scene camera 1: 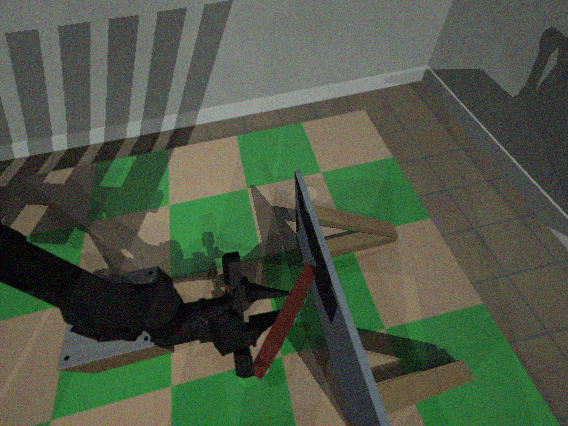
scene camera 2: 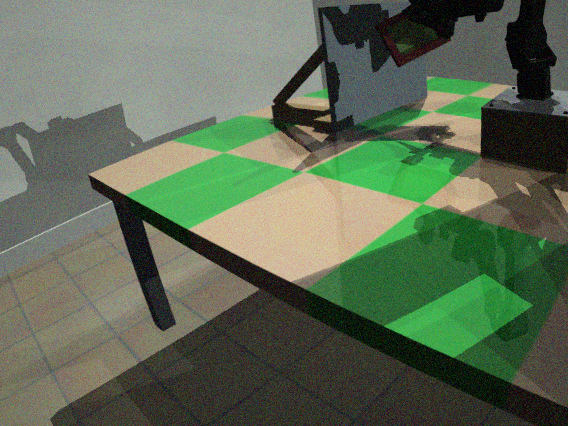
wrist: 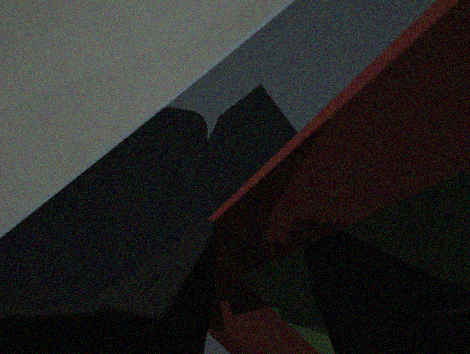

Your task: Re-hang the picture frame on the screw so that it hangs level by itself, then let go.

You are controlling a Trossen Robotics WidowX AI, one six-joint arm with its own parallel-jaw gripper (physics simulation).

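Seen in the pictures: gripper, fingertip midpoint: [scene camera 1: 289, 302] [scene camera 2: 405, 15] [wrist: 259, 233]; arm's base at its link origin: [scene camera 2: 535, 95].
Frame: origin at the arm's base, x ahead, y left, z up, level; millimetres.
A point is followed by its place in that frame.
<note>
The picture frame, a red rectangular border [scene camera 1: 282, 327] @[x 366, y -81, z 191 mm] [scene camera 2: 426, 53] [wrist: 320, 120] @[x 363, y -70, z 189 mm], is held off the table in front of the upright grey board [scene camera 1: 345, 340] @[x 462, y -102, z 147 mm] [scene camera 2: 380, 95] @[x 445, y 21, z -59 mm] [wrist: 320, 45] @[x 460, y -85, z 174 mm]. It is tilted in scene camera 2, and in scene camera 1 its far end is close to the board; contact cannot be told. My gripper [scene camera 1: 284, 304] @[x 381, y -36, z 159 mm] [wrist: 259, 233] @[x 381, y -36, z 159 mm] is shut on the frame's border. In the wrist view the border runs diagonally past the dark fingers. The screw cannot be made out; dark shadows lie on the board's face.
Wooden braces [scene camera 1: 362, 245] @[x 595, y 162, z -82 mm] [scene camera 1: 425, 385] @[x 601, y -171, z 44 mm] stand behind the board, with one brace [scene camera 2: 300, 75] @[x 560, y 196, z 18 mm] visible at its left in scene camera 2. The arm's base [scene camera 2: 522, 135] @[x -27, y 123, z -55 mm] stands on the green and tan checkered table [scene camera 2: 300, 220] @[x 126, y 553, z -112 mm]. Walls rise beyond the table.
</note>
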